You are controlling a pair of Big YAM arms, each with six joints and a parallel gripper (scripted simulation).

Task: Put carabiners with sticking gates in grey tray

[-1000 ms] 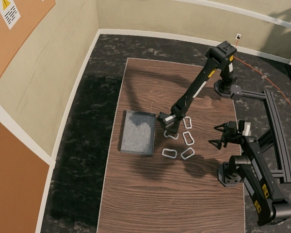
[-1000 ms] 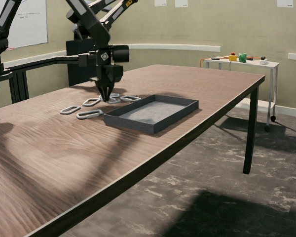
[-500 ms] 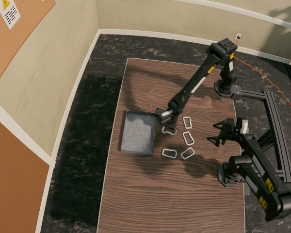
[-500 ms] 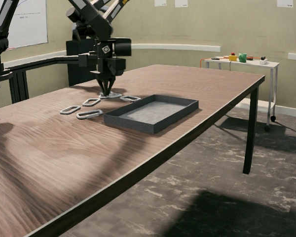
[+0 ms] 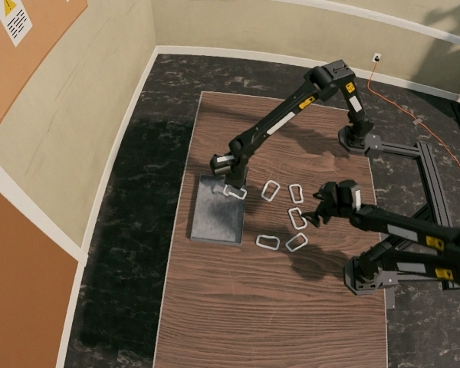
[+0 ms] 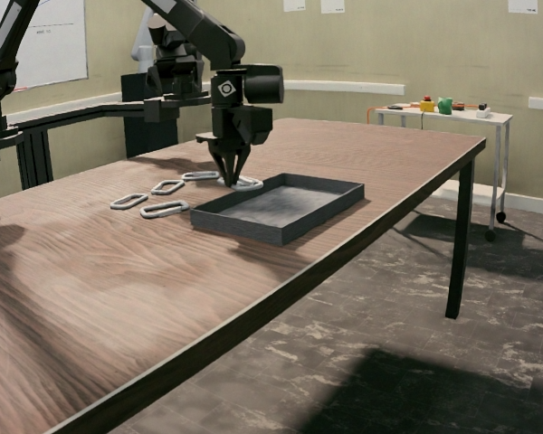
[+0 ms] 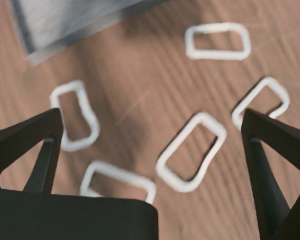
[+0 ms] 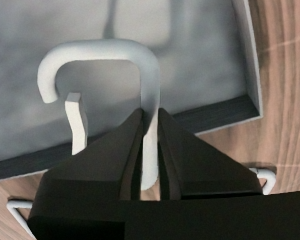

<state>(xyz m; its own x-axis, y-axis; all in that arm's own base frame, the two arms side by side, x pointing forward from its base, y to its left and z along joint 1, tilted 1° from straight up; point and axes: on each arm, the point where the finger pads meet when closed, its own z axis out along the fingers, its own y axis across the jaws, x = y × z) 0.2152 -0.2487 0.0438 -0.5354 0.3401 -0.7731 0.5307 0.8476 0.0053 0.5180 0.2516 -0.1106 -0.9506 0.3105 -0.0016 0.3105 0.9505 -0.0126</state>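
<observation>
Now: right hand 90 mm to the right of the grey tray, 60 mm above it and 50 mm short of it.
</observation>
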